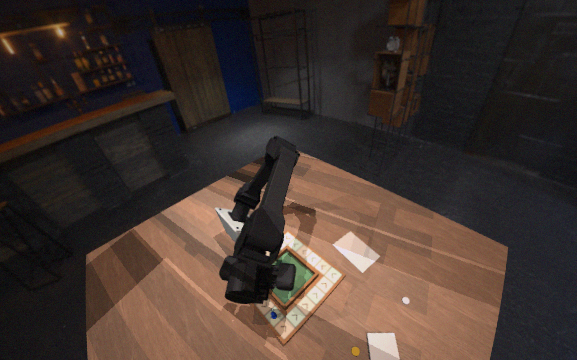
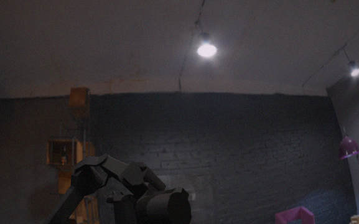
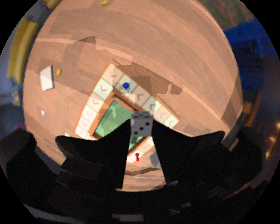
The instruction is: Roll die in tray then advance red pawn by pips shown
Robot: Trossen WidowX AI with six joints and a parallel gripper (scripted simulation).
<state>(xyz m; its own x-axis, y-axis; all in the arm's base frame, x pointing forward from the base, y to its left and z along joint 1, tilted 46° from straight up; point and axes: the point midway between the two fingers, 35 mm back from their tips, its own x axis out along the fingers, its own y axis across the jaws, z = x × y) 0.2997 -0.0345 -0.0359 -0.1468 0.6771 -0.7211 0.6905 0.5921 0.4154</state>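
Now: gripper tip 150 mm past the red pawn, 140 mm to the right of it and 90 mm above it. The rest, counted from my gripper tip: die right at my gripper tip; then blue pawn 50 mm ahead, 10 mm to the right, 90 mm below; then green tray 30 mm behind, 90 mm to the left, 110 mm below.
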